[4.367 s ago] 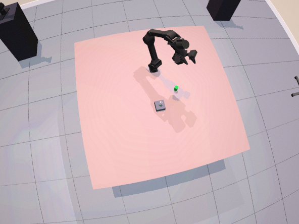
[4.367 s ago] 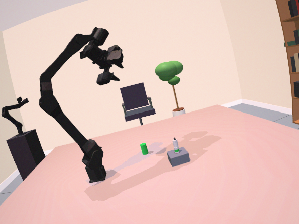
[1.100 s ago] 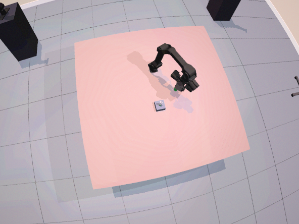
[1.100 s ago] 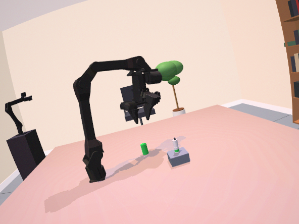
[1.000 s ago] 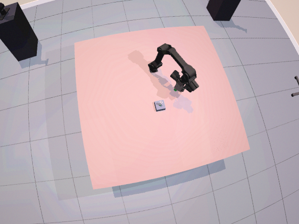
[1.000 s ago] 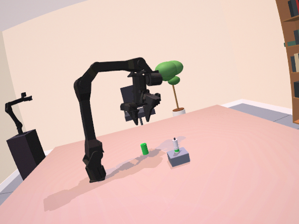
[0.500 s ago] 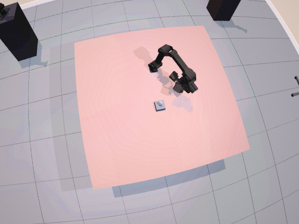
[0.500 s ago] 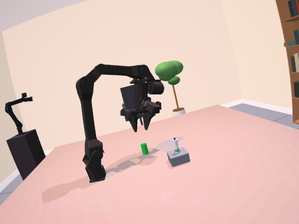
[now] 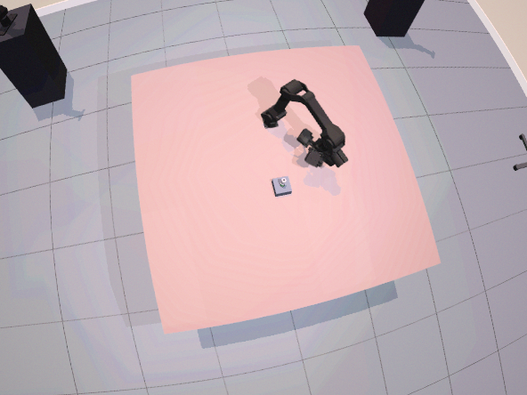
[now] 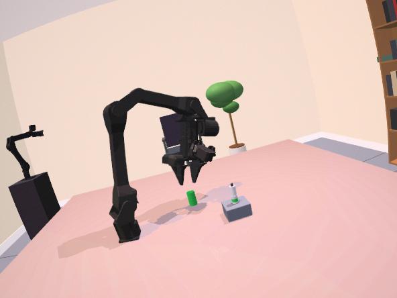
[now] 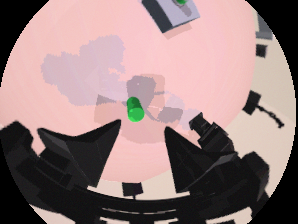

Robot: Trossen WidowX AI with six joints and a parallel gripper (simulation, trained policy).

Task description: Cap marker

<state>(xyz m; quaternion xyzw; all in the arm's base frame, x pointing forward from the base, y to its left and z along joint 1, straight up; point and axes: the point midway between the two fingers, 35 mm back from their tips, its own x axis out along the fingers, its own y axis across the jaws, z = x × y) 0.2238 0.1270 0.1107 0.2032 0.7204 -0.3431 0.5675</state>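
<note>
Now: the green cap 5 cm below my gripper tip and 1 cm to the left of it. Also, from my gripper tip: grey holder block: 15 cm to the right, 11 cm ahead, 6 cm below.
</note>
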